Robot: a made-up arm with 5 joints. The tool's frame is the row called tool.
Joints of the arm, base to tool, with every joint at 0 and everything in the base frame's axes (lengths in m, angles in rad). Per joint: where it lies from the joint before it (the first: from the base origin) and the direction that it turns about. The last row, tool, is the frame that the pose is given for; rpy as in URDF.
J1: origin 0.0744 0 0.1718 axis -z
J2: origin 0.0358 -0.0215 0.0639 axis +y
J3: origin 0.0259 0 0.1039 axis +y
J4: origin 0.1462 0 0.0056 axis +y
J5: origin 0.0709 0.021 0 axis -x
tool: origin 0 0 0 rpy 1.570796 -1.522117 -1.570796
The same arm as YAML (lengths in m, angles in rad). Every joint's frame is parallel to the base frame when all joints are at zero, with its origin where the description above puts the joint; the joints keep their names.
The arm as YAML. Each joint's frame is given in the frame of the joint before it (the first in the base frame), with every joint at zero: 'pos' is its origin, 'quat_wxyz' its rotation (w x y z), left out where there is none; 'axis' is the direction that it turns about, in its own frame. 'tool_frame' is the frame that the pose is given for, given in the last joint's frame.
length_unit: m
angle_unit: rad
joints:
  - joint: J1
    pos: [0.0744, 0.0, 0.1718]
    axis: [0.0, 0.0, -1.0]
  - joint: J2
    pos: [0.0358, -0.0215, 0.0639]
    axis: [0.0, 1.0, 0.0]
  - joint: J3
    pos: [0.0259, 0.0, 0.1039]
    axis: [0.0, 1.0, 0.0]
  - joint: J4
    pos: [0.1462, 0.0, 0.0056]
    axis: [0.0, 1.0, 0.0]
  - joint: J5
    pos: [0.0709, 0.021, 0.0]
    axis: [-1.0, 0.0, 0.0]
tool_frame:
  pos: [0.0, 0.0, 0.0]
  quat_wxyz: [0.706897, 0.017209, -0.706897, -0.017209]

